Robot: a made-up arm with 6 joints.
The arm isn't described. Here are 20 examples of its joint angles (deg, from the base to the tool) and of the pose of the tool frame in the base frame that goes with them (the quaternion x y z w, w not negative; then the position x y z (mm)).
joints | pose
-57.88 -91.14 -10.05 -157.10 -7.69 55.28 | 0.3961 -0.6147 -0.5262 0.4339 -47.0 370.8 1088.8
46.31 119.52 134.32 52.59 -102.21 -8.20 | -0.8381 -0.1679 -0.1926 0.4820 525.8 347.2 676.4
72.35 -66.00 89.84 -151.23 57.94 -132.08 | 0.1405 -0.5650 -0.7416 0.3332 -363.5 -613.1 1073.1
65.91 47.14 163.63 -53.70 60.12 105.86 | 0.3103 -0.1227 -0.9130 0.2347 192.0 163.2 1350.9
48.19 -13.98 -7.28 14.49 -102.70 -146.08 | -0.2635 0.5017 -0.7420 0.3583 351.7 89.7 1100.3
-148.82 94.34 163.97 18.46 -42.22 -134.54 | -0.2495 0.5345 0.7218 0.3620 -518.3 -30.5 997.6
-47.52 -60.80 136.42 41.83 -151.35 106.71 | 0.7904 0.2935 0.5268 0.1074 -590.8 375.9 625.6
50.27 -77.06 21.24 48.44 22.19 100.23 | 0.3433 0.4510 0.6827 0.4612 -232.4 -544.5 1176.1
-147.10 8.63 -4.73 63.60 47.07 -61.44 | 0.5325 0.0255 0.8422 0.0812 -513.1 -154.4 1081.3
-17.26 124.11 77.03 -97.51 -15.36 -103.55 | -0.5855 -0.6632 0.4542 0.1054 399.3 -86.6 10.8
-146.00 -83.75 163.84 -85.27 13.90 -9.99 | -0.4118 -0.6023 0.4262 0.5348 569.4 414.6 405.7
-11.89 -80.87 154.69 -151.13 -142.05 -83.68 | -0.6014 -0.7238 -0.2844 0.1832 -625.9 283.1 464.9
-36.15 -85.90 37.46 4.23 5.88 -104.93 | 0.5021 -0.7348 -0.1597 0.4271 -641.9 205.4 1068.9
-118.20 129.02 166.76 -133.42 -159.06 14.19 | -0.2436 -0.2322 -0.2344 0.9120 -226.8 -576.2 540.7
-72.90 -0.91 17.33 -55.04 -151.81 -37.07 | -0.0638 0.6699 -0.2627 0.6915 -13.5 -409.8 1018.9
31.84 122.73 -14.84 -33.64 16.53 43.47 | -0.7599 0.1152 0.2902 0.5701 -41.6 -189.0 245.2
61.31 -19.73 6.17 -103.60 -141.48 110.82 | 0.6341 -0.4955 0.5669 0.1761 103.9 285.9 1024.3
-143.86 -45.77 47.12 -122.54 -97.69 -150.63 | 0.5709 0.3623 -0.6425 0.3605 169.5 25.1 1340.0
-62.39 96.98 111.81 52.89 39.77 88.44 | 0.8506 0.3524 -0.1297 0.3681 164.1 -705.8 835.7
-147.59 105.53 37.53 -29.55 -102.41 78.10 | 0.1830 0.1706 -0.6521 0.7157 -421.2 -25.1 147.5
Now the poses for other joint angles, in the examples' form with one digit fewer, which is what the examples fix.
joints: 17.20 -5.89 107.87 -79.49 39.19 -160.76
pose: 0.464 0.291 0.812 0.202 -34 -39 1492
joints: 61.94 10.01 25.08 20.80 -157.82 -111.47
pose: -0.694 0.300 -0.616 0.223 371 294 1178
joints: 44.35 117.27 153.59 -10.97 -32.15 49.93
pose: -0.243 -0.747 -0.164 0.597 599 331 637
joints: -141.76 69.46 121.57 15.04 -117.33 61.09
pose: -0.460 0.644 -0.555 0.257 -567 -142 1080
